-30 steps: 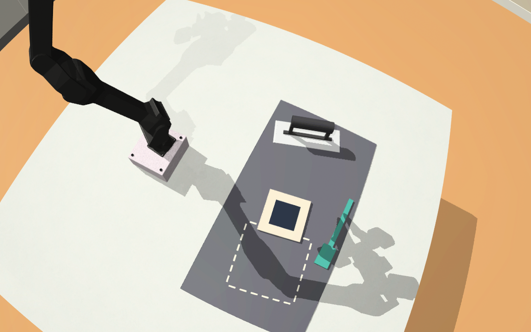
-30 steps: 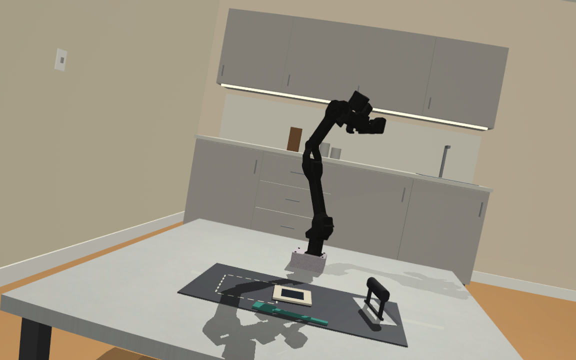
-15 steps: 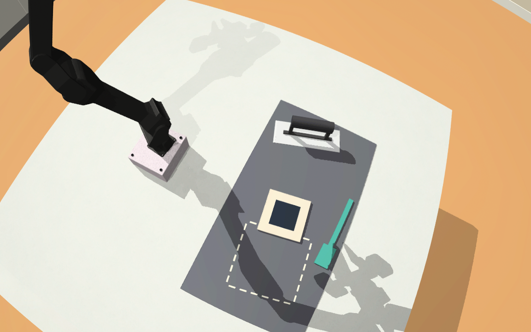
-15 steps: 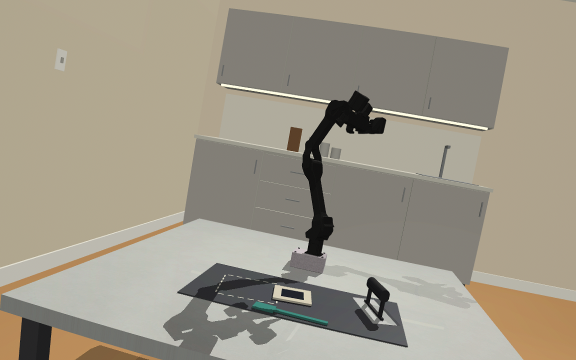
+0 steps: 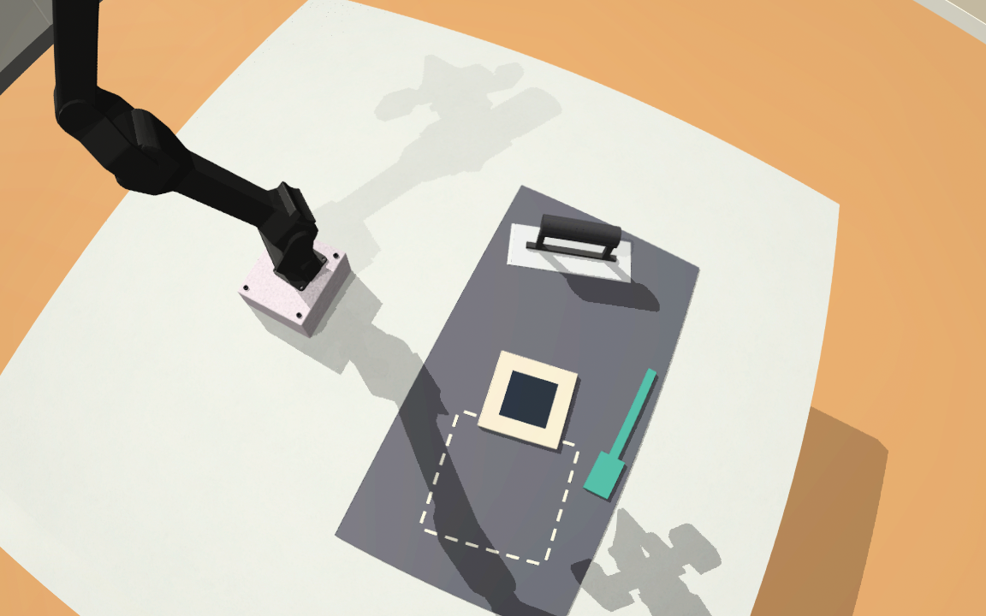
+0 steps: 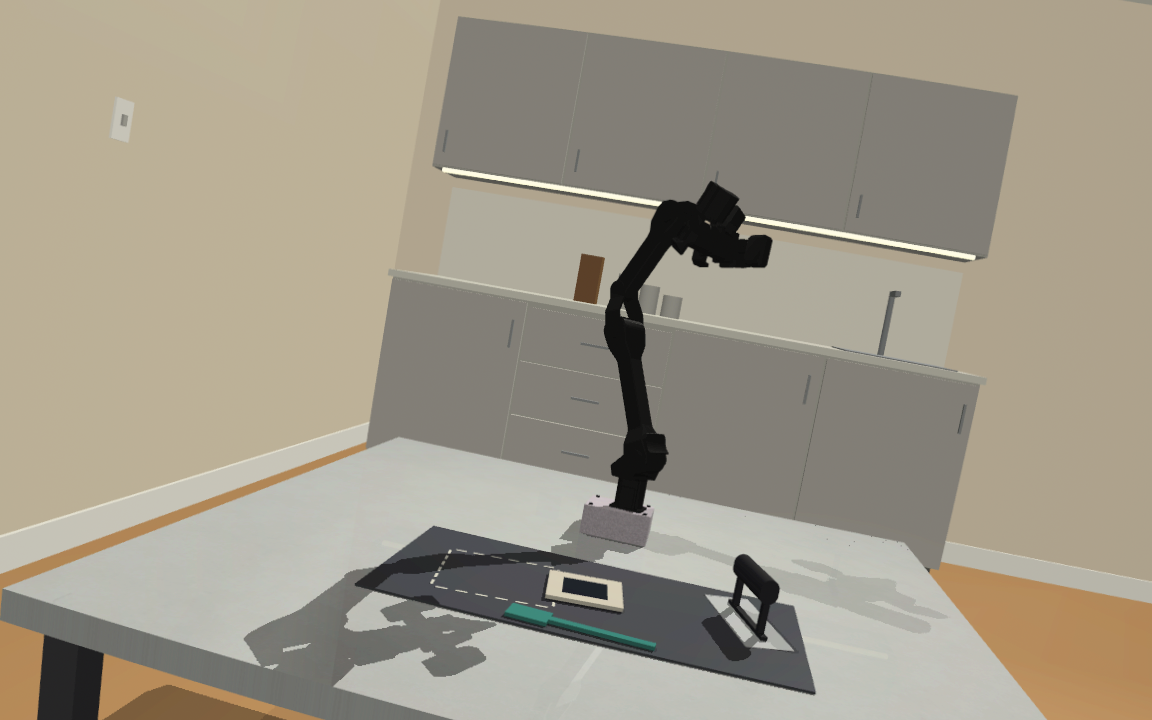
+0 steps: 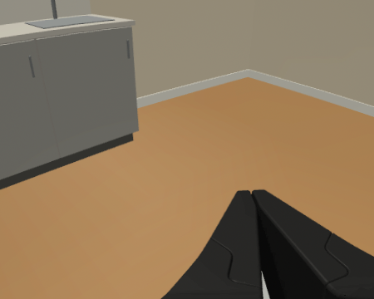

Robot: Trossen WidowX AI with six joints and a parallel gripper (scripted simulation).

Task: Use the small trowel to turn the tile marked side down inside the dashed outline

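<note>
Now: gripper tip 47 cm short of the black-handled float, 13 cm to the right of it and 54 cm above it. The rest, counted from my gripper tip: cream tile (55 cm ahead, 11 cm to the right, 57 cm below); teal long-handled tool (70 cm ahead, 10 cm to the right, 57 cm below); dark mat (56 cm ahead, 9 cm to the right, 60 cm below).
</note>
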